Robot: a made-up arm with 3 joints. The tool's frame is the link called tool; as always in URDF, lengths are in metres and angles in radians. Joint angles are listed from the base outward.
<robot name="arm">
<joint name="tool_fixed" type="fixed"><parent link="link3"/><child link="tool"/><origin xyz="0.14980 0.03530 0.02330" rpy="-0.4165 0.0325 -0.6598"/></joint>
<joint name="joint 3" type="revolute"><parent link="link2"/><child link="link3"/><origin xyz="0.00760 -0.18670 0.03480"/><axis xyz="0 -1 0"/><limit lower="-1.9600" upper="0.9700"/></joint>
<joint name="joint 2" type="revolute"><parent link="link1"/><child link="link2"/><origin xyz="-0.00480 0.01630 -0.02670"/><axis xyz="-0.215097 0.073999 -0.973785"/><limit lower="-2.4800" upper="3.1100"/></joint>
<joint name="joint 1" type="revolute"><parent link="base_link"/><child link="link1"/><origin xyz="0.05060 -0.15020 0.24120"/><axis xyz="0.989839 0.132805 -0.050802"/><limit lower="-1.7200" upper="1.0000"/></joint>
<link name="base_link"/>
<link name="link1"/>
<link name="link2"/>
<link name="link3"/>
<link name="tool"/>
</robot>
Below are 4 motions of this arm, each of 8 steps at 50 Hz.
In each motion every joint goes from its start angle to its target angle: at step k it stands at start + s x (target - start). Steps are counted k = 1, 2, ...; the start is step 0. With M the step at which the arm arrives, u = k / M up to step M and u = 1 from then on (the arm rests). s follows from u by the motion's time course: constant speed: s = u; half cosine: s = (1 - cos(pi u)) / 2; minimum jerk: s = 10 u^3 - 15 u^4 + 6 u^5.
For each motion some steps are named. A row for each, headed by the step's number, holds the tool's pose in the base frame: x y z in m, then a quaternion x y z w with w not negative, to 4 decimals.
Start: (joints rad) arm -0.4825 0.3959 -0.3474
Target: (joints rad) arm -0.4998 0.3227 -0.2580
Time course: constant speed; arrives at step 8
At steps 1, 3, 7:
1: 0.1383 -0.3113 0.3224 -0.4094 0.1346 -0.4974 0.7530
3: 0.1422 -0.3081 0.3250 -0.4119 0.1223 -0.4898 0.7586
7: 0.1497 -0.3014 0.3300 -0.4164 0.0979 -0.4743 0.7695

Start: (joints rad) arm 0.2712 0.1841 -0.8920
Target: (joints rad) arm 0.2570 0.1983 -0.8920
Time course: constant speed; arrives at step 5
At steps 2, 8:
2: 0.1288 -0.2795 0.1118 -0.1781 0.5493 -0.2134 0.7881
8: 0.1275 -0.2815 0.1131 -0.1804 0.5494 -0.2191 0.7859

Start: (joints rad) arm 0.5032 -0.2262 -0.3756
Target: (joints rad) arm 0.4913 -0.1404 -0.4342
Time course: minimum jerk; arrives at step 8
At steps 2, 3, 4, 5, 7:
2: 0.2233 -0.2246 0.1556 -0.0165 0.2967 -0.1139 0.9480
3: 0.2211 -0.2264 0.1536 -0.0201 0.3039 -0.1180 0.9452
4: 0.2182 -0.2288 0.1509 -0.0246 0.3133 -0.1234 0.9413
5: 0.2152 -0.2312 0.1483 -0.0289 0.3227 -0.1287 0.9373
7: 0.2117 -0.2339 0.1454 -0.0338 0.3335 -0.1348 0.9324

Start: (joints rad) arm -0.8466 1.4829 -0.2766
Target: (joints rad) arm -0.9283 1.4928 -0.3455
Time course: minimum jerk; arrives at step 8
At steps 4, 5, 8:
4: -0.0821 -0.2228 0.3747 -0.2995 -0.0838 -0.8816 0.3551
5: -0.0831 -0.2221 0.3740 -0.2979 -0.0857 -0.8828 0.3531
8: -0.0843 -0.2212 0.3731 -0.2958 -0.0880 -0.8842 0.3506

